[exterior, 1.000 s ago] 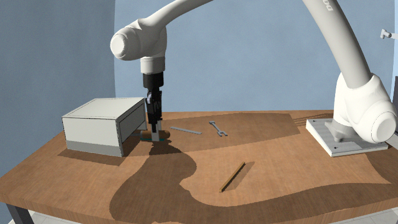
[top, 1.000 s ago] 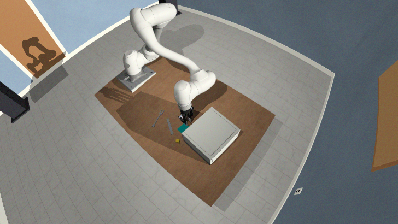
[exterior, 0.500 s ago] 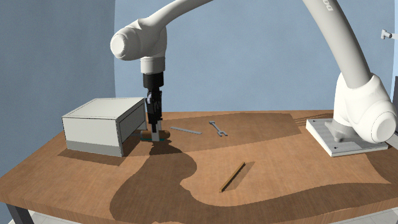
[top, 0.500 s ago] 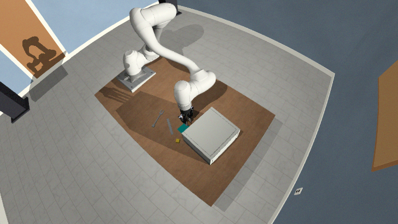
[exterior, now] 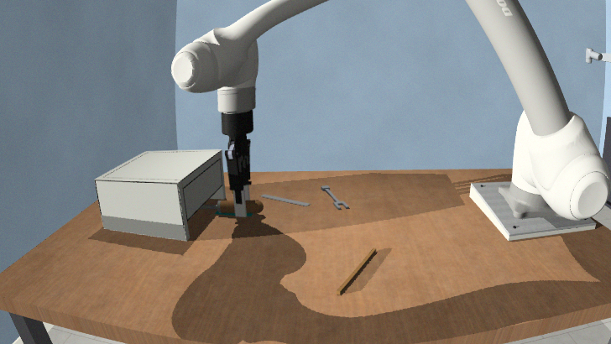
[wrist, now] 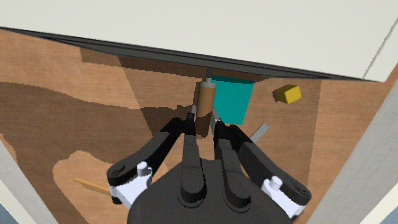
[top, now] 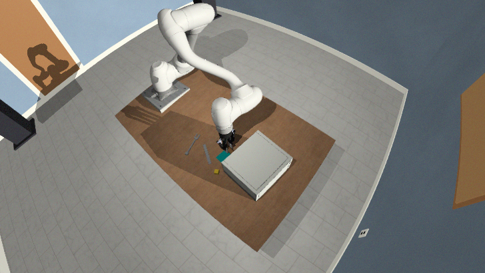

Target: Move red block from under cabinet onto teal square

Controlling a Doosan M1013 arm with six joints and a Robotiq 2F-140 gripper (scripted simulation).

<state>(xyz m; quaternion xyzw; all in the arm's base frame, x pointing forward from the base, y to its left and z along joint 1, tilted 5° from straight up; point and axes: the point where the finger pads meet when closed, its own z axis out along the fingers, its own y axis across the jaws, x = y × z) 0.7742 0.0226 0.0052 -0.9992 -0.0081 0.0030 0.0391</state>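
Now: hand 3 cm short of the teal square, 4 cm to the left of it and 4 cm above it. From my hand the other things lie so: yellow block: 7 cm ahead, 16 cm to the right, 3 cm below; flat grey bar: 8 cm behind, 12 cm to the right, 4 cm below; rod tool: 12 cm ahead, 4 cm to the right, 2 cm below.
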